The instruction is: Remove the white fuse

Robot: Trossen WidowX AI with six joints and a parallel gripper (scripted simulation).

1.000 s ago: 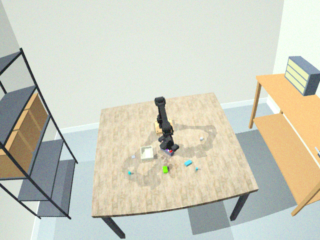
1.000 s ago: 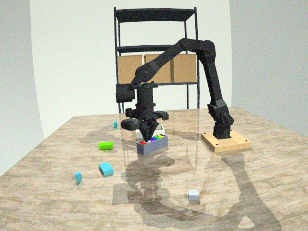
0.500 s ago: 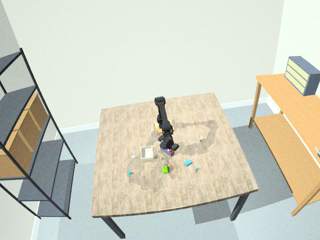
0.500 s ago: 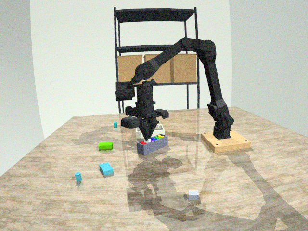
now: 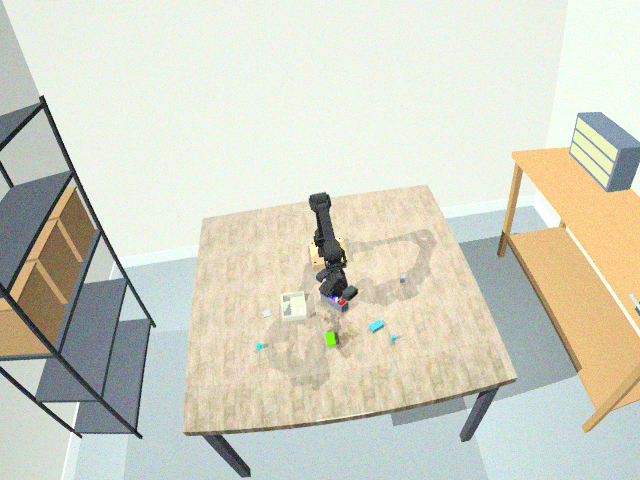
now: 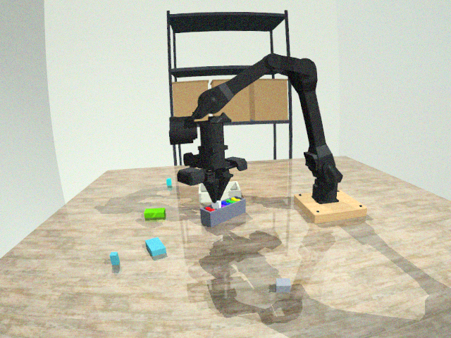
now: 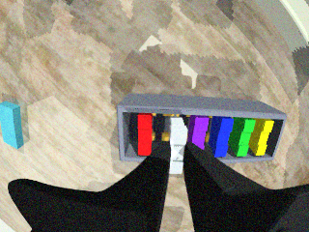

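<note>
My gripper tip is now 3 cm above the red fuse, 2 cm short of it and 1 cm to the right of it. Round my gripper tip: grey cube 30 cm to the left, 10 cm behind, 4 cm below; white tray 19 cm to the right, 5 cm below, 2 cm behind; white fuse 1 cm below.
</note>
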